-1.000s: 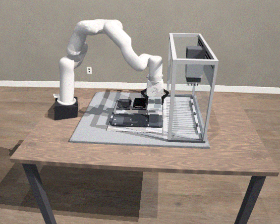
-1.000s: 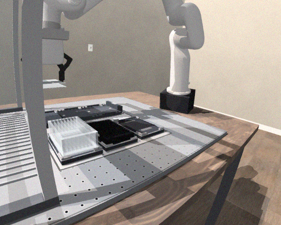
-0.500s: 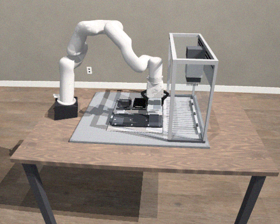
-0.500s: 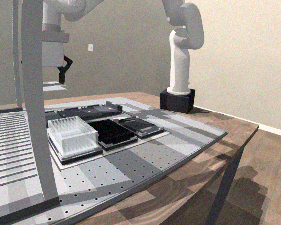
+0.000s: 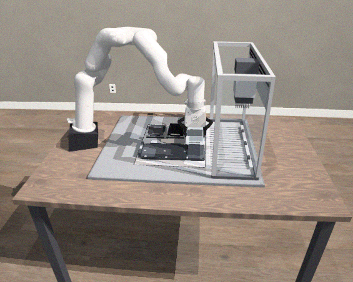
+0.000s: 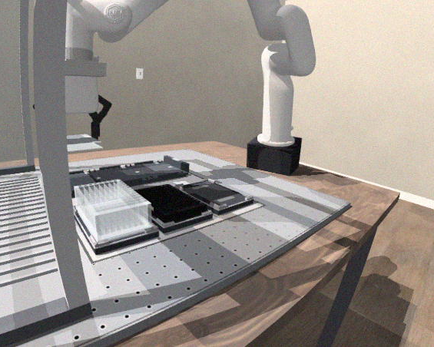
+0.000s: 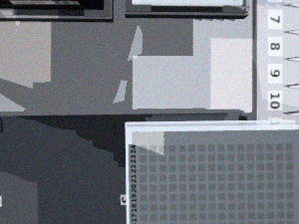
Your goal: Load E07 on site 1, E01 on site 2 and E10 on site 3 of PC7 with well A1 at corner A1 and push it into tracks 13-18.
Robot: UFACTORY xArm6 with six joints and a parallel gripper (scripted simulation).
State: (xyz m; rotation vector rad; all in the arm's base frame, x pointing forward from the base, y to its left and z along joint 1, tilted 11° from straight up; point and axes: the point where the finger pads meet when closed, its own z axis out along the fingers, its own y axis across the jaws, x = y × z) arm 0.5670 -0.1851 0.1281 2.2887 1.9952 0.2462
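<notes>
Right now the dark carrier PC7 is 110 mm behind my hand, 10 mm to the left of it and 100 mm below it. The rest, counted from my hand: deep-well block E07: 30 mm ahead, 210 mm to the left, 80 mm below; then corner mark: 130 mm behind, 170 mm to the left, 100 mm below; then 384-well plate E10: 10 mm below.
</notes>
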